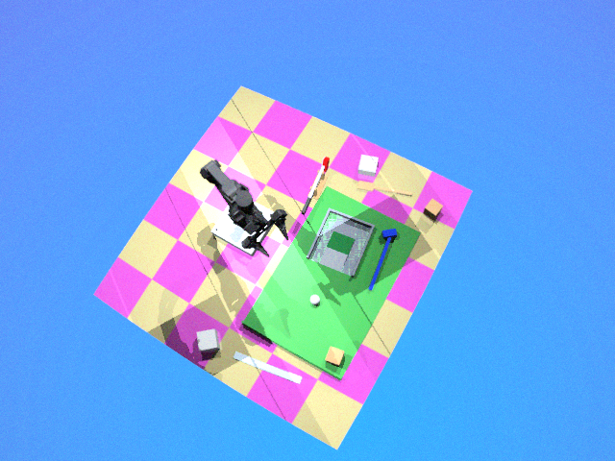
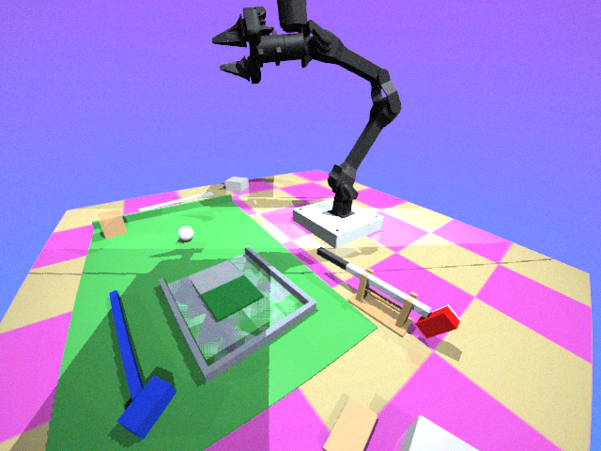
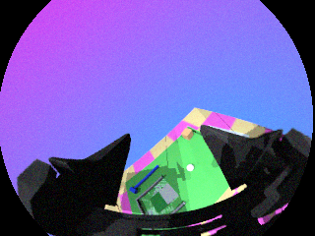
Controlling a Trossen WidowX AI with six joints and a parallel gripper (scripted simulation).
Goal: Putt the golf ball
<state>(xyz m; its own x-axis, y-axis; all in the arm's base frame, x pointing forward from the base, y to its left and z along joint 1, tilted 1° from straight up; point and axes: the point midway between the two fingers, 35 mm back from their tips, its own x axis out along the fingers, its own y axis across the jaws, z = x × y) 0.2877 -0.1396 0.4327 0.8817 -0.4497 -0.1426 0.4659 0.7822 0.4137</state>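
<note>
My gripper tip is 10 cm past the red putter, 45 cm to the right of it and 41 cm above it. Also, from my gripper tip: blue putter 31 cm ahead, 26 cm to the left, 45 cm below; then white golf ball 12 cm ahead, 3 cm to the right, 44 cm below; then white strip 7 cm ahead, 37 cm to the right, 46 cm below.
</note>
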